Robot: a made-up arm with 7 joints.
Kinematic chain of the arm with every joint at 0, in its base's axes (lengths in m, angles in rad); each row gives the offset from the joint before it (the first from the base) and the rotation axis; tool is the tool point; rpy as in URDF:
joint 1: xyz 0 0 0.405 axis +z
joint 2: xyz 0 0 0 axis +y
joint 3: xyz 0 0 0.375 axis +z
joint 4: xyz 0.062 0 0 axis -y
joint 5: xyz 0.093 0 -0.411 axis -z
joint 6: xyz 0 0 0 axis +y
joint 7: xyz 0.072 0 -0.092 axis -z
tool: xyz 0 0 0 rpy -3.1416 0 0
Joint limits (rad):
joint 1: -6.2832..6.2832
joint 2: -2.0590..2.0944
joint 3: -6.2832..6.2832
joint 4: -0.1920..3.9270
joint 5: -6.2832..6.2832
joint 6: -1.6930..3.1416
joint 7: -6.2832..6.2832
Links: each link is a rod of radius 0.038 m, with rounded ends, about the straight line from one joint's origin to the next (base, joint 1, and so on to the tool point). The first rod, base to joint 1, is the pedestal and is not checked.
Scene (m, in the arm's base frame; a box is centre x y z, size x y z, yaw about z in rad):
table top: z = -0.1
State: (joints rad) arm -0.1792 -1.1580 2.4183 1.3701 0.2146 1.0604 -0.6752
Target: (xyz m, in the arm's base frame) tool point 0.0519 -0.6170 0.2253
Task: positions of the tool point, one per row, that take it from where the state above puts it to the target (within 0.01 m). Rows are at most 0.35 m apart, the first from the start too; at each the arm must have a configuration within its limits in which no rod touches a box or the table.
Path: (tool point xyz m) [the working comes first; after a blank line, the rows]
Joints at the target: 1.1117 -0.8828 3.7044 1.3330 0.3261 1.1331 -0.6752
Straight joint move there: clear.

1: -0.5343 0.2088 0.0810
2: -0.5562 -0.0809 0.0681
3: -0.4479 -0.3537 0.0903
4: -0.2290 -0.5477 0.1446
5: 0.0519 -0.6170 0.2253

